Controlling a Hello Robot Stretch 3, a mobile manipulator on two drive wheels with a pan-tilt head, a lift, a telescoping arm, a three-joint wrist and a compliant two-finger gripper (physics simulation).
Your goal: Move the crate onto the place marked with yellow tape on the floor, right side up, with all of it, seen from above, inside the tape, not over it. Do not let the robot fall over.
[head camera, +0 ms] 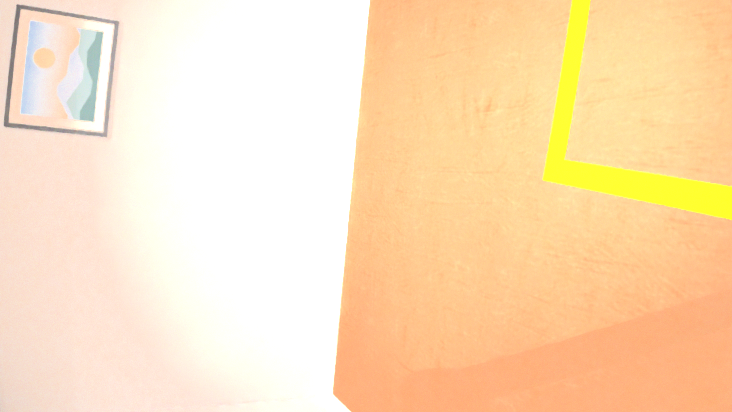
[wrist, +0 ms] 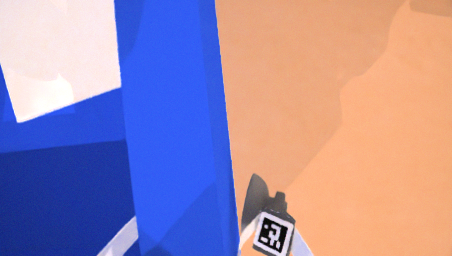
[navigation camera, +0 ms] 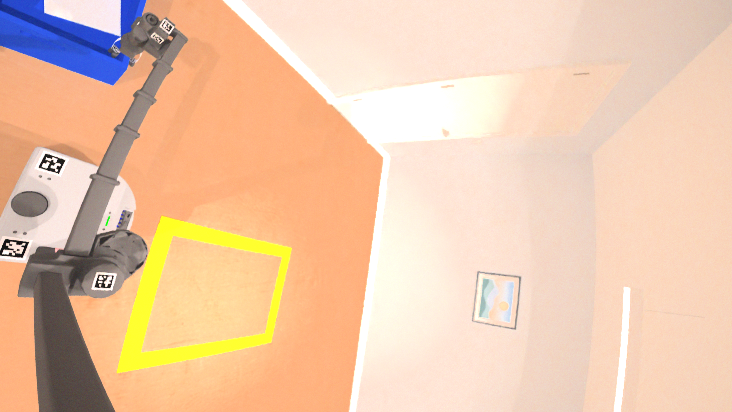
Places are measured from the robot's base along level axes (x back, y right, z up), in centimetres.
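Pixels of known places: robot's base at its link origin: [navigation camera: 33,202].
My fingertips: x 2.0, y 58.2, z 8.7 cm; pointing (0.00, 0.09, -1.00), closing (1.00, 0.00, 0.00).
For each thing: its middle in the pictures, then the offset to it from my fingertips. "spot": a spot on its surface instead.
- blue crate at a spot on its surface: [wrist: 170,100] spot: dz +13.4, dx -1.2, dy +5.1 cm
- white rectangle at a spot on its surface: [wrist: 60,45] spot: dz -6.2, dx -18.9, dy +10.8 cm
The blue crate [navigation camera: 76,58] [wrist: 170,100] shows in part at the top left of the navigation view, open side up, with a white rectangle [navigation camera: 92,14] [wrist: 60,45] inside. My gripper [navigation camera: 124,54] [wrist: 223,189] is shut on the crate's side wall near a corner; in the wrist view one finger is outside the wall and the other finger's tip is hidden behind it. I cannot tell whether the crate touches the floor. The yellow tape outline [head camera: 640,185] [navigation camera: 225,239] lies on the floor beside my base, apart from the crate. The crate does not show in the head view.
My white base [navigation camera: 66,204] stands between the crate and the tape, close to the tape's near side. My arm [navigation camera: 120,148] reaches out over the base to the crate. A wall with a framed picture [head camera: 61,71] [navigation camera: 496,300] and a door [navigation camera: 491,104] stand beyond the floor.
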